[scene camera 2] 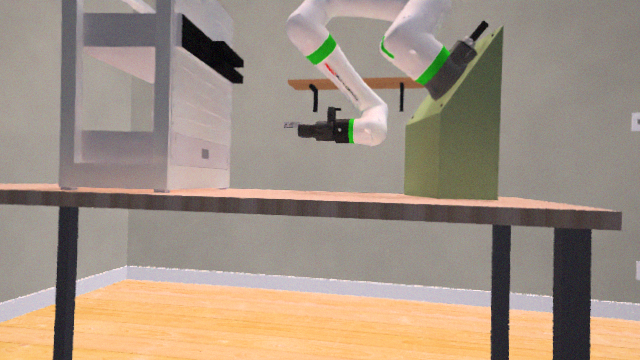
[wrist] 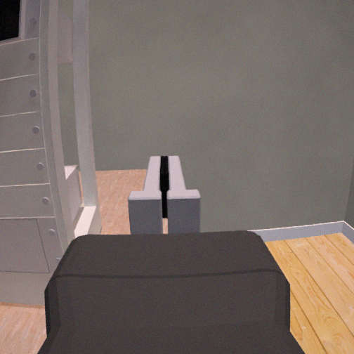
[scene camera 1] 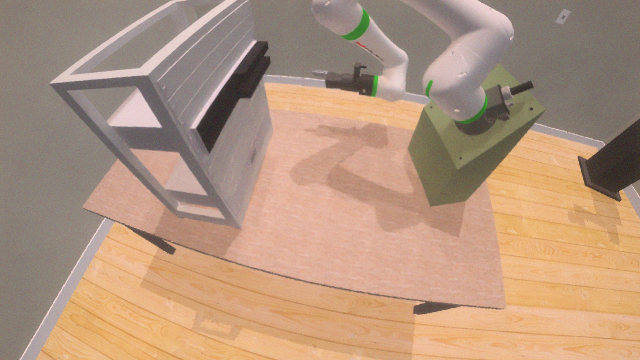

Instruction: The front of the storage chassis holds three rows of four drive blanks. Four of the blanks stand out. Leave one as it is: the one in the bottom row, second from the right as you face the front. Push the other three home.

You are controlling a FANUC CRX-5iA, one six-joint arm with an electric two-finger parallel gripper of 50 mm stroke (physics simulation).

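Where they show: gripper, fingertip midpoint: (scene camera 2: 284,124) (scene camera 1: 312,73); arm's base at its link origin: (scene camera 2: 450,81) (scene camera 1: 475,114).
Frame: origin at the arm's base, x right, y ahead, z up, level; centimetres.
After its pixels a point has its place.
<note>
The black storage chassis (scene camera 1: 215,122) @[y 61.0, x -47.6, z 6.2 cm] (scene camera 2: 194,40) @[y 61.1, x -46.9, z 6.3 cm] (wrist: 7,19) sits in the upper part of a grey rack, partly cut off at the top left in the wrist view. Black drive blanks (scene camera 1: 257,75) @[y 66.7, x -24.0, z 4.8 cm] (scene camera 2: 233,71) @[y 67.0, x -22.5, z 3.9 cm] stand out from its front toward the far end, at more than one height. They overlap, so their separate columns and rows cannot be told. My gripper (scene camera 1: 320,73) @[y 64.9, x 6.8, z -10.3 cm] (scene camera 2: 291,125) @[y 64.9, x 6.8, z -10.3 cm] (wrist: 164,174) is shut and empty. It hangs level in front of the rack, lower than the chassis and apart from it. In the wrist view it points past the side of the rack.
The grey rack (scene camera 1: 190,150) @[y 59.1, x -57.6, z 6.9 cm] (scene camera 2: 162,100) @[y 60.6, x -58.3, z -12.5 cm] (wrist: 49,125) stands on the table (scene camera 1: 320,240) @[y 31.8, x -47.2, z -36.1 cm] (scene camera 2: 350,209) @[y 8.3, x -55.8, z -37.8 cm]. The green pedestal (scene camera 1: 440,160) @[y 4.4, x -8.2, z -17.7 cm] (scene camera 2: 465,150) @[y -6.8, x -10.9, z -22.4 cm] carries the arm at the other end. A wooden wall shelf (scene camera 2: 372,83) is behind the arm.
</note>
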